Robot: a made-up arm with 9 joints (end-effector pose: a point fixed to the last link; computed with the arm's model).
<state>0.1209 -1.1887 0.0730 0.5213 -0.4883 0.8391 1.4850 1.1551 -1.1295</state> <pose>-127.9 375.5 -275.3 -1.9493 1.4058 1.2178</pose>
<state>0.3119 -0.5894 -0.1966 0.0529 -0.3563 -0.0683 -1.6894 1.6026 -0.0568</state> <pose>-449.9 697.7 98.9 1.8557 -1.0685 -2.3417</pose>
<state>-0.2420 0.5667 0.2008 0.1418 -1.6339 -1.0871 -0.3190 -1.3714 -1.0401</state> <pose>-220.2 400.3 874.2 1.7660 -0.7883 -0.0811</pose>
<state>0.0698 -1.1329 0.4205 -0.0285 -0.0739 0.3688 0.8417 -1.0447 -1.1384</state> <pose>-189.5 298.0 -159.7 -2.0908 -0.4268 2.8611</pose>
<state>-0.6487 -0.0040 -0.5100 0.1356 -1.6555 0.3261 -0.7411 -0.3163 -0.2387</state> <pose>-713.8 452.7 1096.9 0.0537 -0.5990 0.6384</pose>
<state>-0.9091 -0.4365 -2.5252 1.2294 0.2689 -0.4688 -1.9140 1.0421 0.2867</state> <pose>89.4 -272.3 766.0 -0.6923 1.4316 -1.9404</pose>
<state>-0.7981 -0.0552 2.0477 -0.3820 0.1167 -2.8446 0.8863 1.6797 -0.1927</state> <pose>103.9 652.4 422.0 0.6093 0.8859 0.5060</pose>
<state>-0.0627 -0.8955 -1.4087 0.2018 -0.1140 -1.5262 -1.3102 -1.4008 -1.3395</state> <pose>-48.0 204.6 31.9 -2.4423 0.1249 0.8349</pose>
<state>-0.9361 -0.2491 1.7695 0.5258 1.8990 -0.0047 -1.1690 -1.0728 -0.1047</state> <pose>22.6 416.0 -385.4 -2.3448 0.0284 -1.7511</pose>
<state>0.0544 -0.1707 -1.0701 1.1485 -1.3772 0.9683 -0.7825 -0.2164 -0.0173</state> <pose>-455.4 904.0 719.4 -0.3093 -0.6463 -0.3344</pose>
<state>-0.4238 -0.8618 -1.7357 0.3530 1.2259 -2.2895 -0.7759 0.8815 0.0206</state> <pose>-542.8 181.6 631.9 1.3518 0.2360 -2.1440</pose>
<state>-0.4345 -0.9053 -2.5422 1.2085 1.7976 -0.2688 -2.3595 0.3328 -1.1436</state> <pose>-197.6 -354.3 679.8 -0.6607 -0.2269 -2.3746</pose>
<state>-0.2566 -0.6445 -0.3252 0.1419 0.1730 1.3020 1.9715 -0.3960 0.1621</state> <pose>-556.2 399.0 593.6 0.1562 0.5846 1.9238</pose>
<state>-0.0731 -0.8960 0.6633 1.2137 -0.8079 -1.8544 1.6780 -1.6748 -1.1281</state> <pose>218.9 705.4 -0.3 -2.4329 0.3380 1.0163</pose>
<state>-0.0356 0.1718 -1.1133 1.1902 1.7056 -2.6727 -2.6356 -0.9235 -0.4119</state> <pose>53.5 510.8 494.7 -1.1595 0.4253 -1.6623</pose>
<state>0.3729 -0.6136 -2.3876 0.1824 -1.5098 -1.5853 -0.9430 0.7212 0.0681</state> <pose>508.0 -144.0 335.7 -1.8670 -0.9708 -1.2642</pose>
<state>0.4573 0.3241 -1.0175 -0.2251 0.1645 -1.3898 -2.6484 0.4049 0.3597</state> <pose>-305.4 183.7 -118.9 -2.6975 -0.2823 0.5315</pose>
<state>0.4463 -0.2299 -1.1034 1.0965 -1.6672 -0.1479 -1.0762 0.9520 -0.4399</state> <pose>-503.4 686.9 15.1 -2.3821 -0.3617 1.9350</pose>
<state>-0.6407 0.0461 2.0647 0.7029 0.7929 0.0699 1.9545 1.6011 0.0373</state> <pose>-422.1 159.9 -242.9 2.5177 -0.0887 -1.1659</pose>
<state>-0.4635 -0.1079 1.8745 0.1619 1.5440 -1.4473 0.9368 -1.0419 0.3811</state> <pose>95.8 496.1 -353.3 -3.0516 -0.4666 2.0193</pose>
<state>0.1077 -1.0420 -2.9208 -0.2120 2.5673 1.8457 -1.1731 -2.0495 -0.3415</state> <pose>838.2 -51.2 507.9 -1.7724 -1.0811 -1.1333</pose>
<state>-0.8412 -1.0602 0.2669 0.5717 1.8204 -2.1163 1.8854 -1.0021 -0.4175</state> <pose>-138.4 920.5 113.5 1.9324 -0.7599 2.8943</pose>
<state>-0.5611 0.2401 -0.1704 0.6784 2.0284 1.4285 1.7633 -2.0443 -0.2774</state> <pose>-283.0 606.6 259.3 2.9614 -0.1251 0.1973</pose>
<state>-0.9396 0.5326 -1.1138 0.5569 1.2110 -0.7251 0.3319 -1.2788 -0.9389</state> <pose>-402.7 537.6 1266.3 1.0830 -0.1287 -2.5512</pose>
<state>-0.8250 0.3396 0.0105 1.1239 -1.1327 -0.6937 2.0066 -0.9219 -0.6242</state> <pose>-244.9 1113.8 706.9 0.8824 0.9329 2.2805</pose>
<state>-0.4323 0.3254 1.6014 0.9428 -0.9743 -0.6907 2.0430 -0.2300 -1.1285</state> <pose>-98.0 804.9 -103.4 2.4058 1.0618 -2.8877</pose>
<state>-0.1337 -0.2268 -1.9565 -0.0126 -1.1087 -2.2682 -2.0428 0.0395 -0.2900</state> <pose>35.1 298.1 161.2 -2.2290 -0.7022 0.5969</pose>
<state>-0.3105 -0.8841 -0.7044 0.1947 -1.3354 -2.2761 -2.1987 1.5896 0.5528</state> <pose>-362.4 -171.5 302.7 -0.4273 -0.9439 2.2107</pose>
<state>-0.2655 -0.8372 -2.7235 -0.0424 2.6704 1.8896 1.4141 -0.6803 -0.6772</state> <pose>-46.1 -69.7 106.4 -1.8650 -0.0590 1.8357</pose>
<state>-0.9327 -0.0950 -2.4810 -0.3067 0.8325 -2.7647 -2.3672 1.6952 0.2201</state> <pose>-588.6 -254.8 337.2 -1.1555 0.5277 2.2569</pose>
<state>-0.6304 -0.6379 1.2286 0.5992 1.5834 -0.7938 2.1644 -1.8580 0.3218</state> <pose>-157.1 754.4 -57.7 1.6028 -1.1255 -1.8978</pose>
